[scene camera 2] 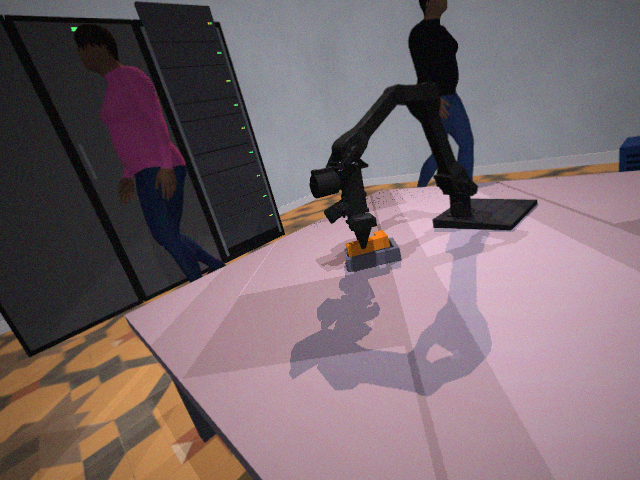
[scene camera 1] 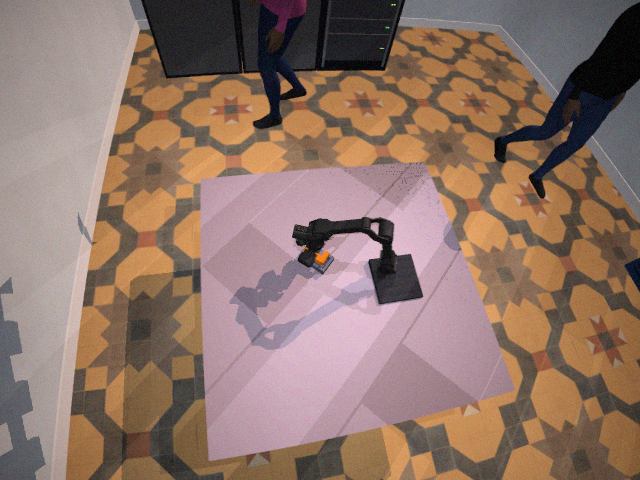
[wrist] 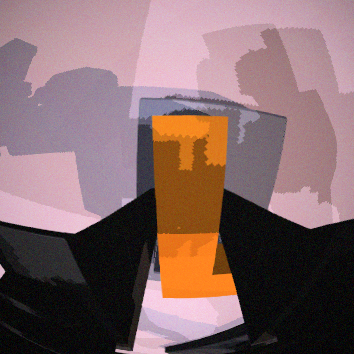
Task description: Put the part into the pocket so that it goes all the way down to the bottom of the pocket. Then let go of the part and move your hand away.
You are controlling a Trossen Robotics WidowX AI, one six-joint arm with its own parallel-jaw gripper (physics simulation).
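Pixels of known places: gripper, fingertip midpoint: point(scene camera 2: 362, 246) point(scene camera 1: 311, 255) point(wrist: 186, 195); arm's base at its link origin: point(scene camera 2: 460, 213) point(scene camera 1: 385, 268).
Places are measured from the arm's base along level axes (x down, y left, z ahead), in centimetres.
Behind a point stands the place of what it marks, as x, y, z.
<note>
The orange part point(scene camera 1: 324, 257) {-4.3, -12.9, 26.8} point(scene camera 2: 382, 240) {-3.4, -11.7, 29.3} point(wrist: 188, 190) {-4.2, -17.4, 32.1} is held upright between the fingers of my gripper point(scene camera 1: 308, 260) {-2.6, -16.7, 31.5} point(scene camera 2: 363, 244) {-2.6, -16.7, 31.5} point(wrist: 186, 195) {-2.6, -16.7, 31.5}, which is shut on it. The part is over the grey pocket block point(scene camera 1: 324, 268) {-1.2, -9.0, 27.9} point(scene camera 2: 373, 260) {0.6, -13.4, 33.0} point(wrist: 255, 160) {-1.2, -20.7, 29.3}, lined up roughly along its length. In the second scene view its upper portion shows above the block's rim, and its lower edge is hidden behind the near wall. How deep it sits cannot be told. In the wrist view the block's walls show on both sides of the part, and the fingers cover much of the opening.
The arm's black base plate point(scene camera 1: 395, 284) {0.5, 8.6, -1.1} point(scene camera 2: 485, 212) {0.4, 6.7, -0.4} stands on the pink table point(scene camera 1: 289, 403) {2.4, 39.1, 61.0} point(scene camera 2: 361, 439) {2.4, 7.4, 77.2}, to the right of the block in both scene views. Two people stand beyond the table, near dark cabinets point(scene camera 1: 191, 36) point(scene camera 2: 67, 180). Arm shadows cross the table.
</note>
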